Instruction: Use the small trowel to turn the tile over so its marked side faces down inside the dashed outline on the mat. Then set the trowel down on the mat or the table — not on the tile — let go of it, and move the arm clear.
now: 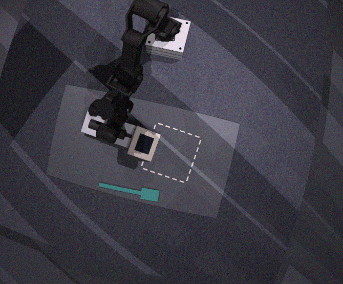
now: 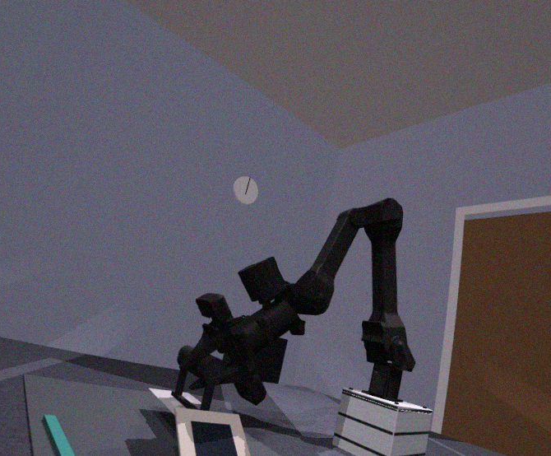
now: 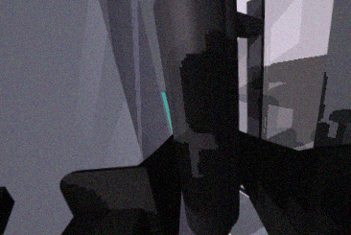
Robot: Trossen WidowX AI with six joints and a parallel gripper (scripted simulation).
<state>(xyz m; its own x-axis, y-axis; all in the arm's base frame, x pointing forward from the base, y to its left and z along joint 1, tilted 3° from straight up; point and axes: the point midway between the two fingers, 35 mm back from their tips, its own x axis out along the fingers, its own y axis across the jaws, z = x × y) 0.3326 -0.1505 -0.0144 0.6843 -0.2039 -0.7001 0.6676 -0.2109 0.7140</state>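
Now: gripper tip 10 cm to the right of the tile, 5 cm above it and 1 cm short of it. Also, from my gripper tip: mat 10 cm below, 8 cm to the left, 3 cm ahead; then teal trowel 17 cm ahead, 8 cm below, 7 cm to the left.
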